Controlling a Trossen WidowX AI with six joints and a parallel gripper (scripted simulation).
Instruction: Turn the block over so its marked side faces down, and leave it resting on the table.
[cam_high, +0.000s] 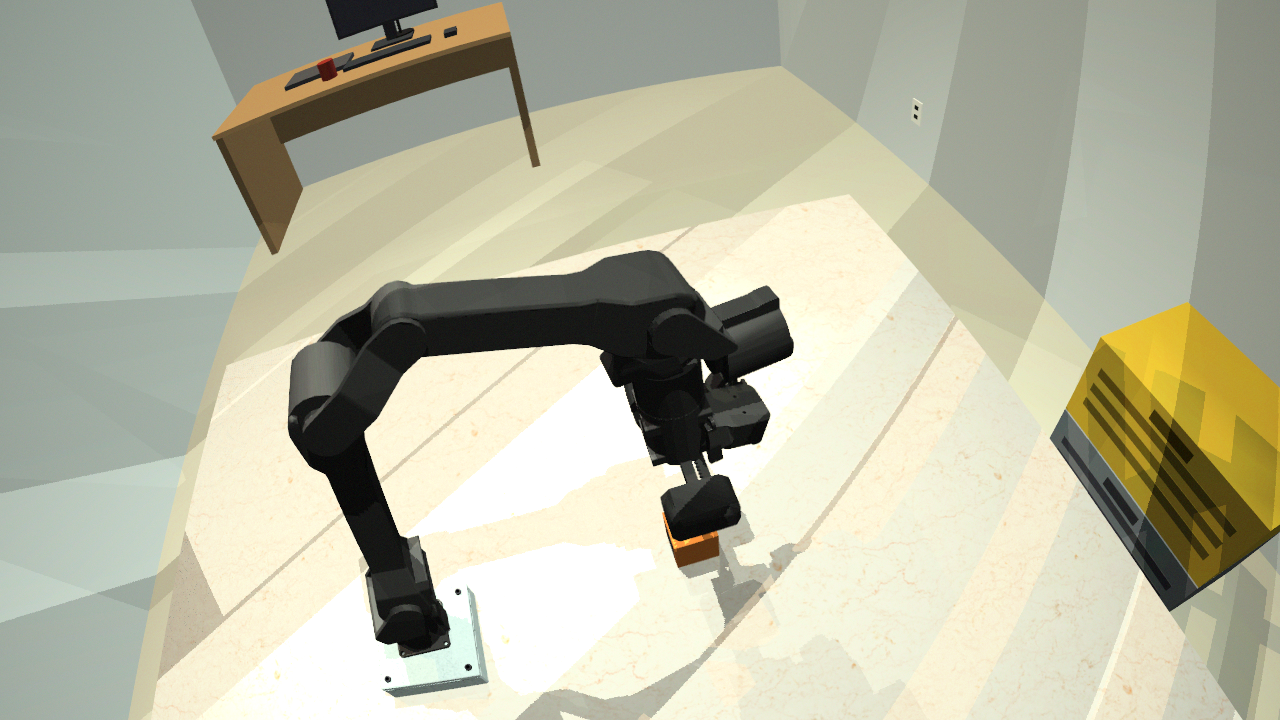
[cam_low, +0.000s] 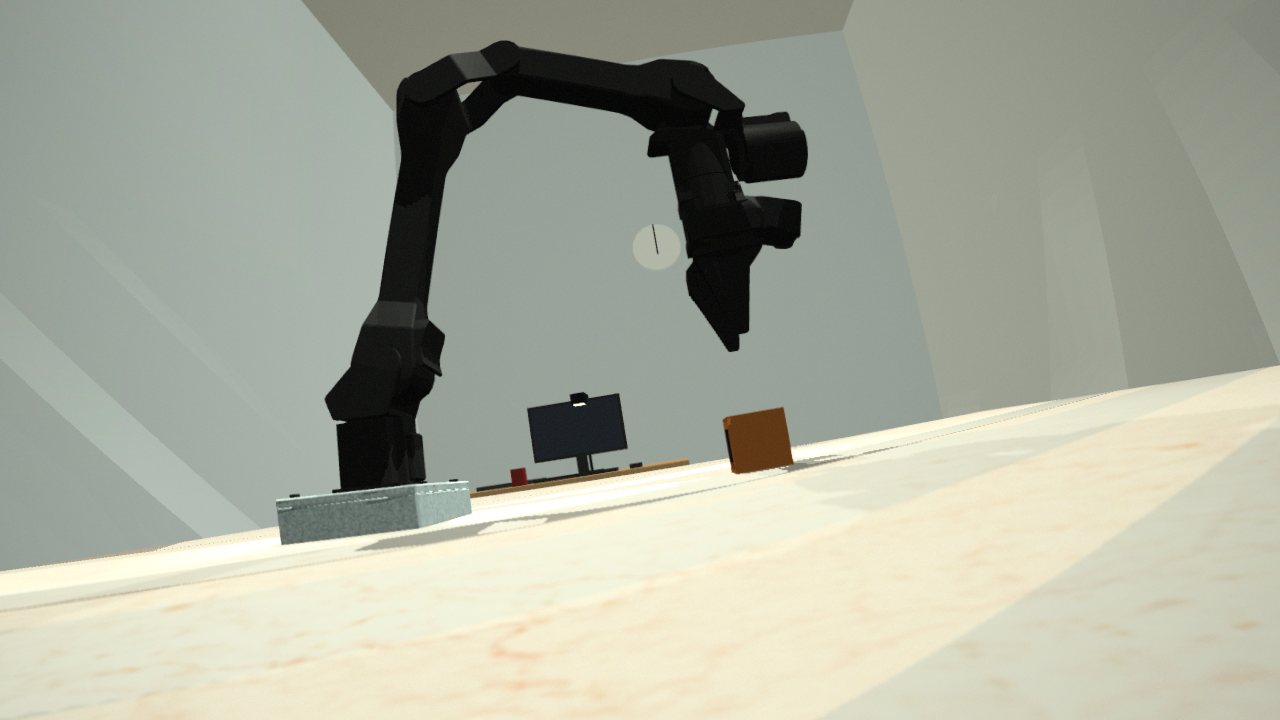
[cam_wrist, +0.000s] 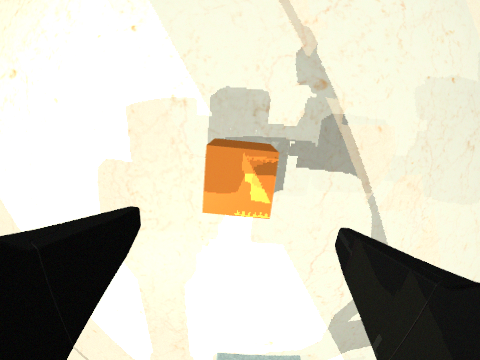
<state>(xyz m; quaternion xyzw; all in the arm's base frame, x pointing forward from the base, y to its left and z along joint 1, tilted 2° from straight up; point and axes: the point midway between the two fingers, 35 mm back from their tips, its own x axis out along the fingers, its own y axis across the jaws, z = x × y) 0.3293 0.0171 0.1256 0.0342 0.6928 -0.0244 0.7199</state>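
My gripper tip is 90 mm above the orange block and 10 mm past it.
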